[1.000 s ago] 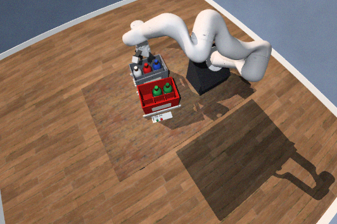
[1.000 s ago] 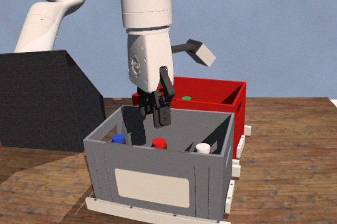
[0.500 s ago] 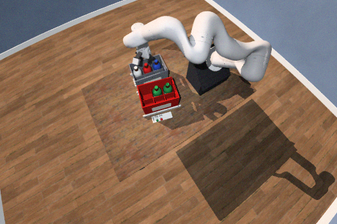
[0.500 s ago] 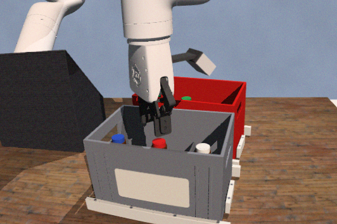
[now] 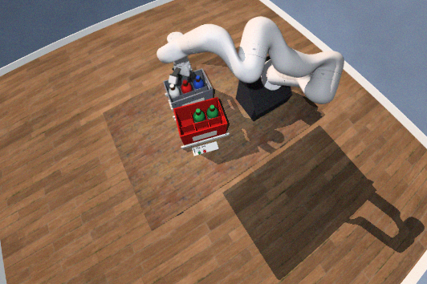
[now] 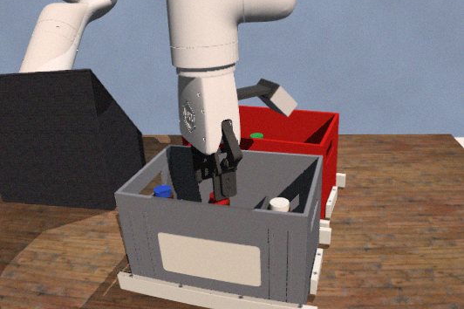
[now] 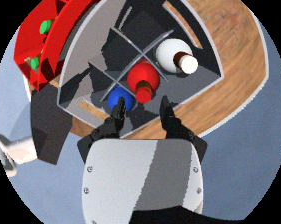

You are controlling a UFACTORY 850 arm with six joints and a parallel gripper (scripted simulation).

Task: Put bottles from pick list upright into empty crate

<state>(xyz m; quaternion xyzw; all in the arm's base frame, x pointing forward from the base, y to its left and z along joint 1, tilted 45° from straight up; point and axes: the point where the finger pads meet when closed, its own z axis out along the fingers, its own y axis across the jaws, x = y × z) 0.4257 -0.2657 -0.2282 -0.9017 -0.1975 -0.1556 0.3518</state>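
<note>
The red-capped bottle lies 11 cm below my hand. Also, from my hand: grey crate (1 cm ahead, 4 cm to the left, 11 cm below); then blue-capped bottle (8 cm behind, 3 cm to the left, 11 cm below); then white-capped bottle (9 cm ahead, 3 cm to the right, 11 cm below).
</note>
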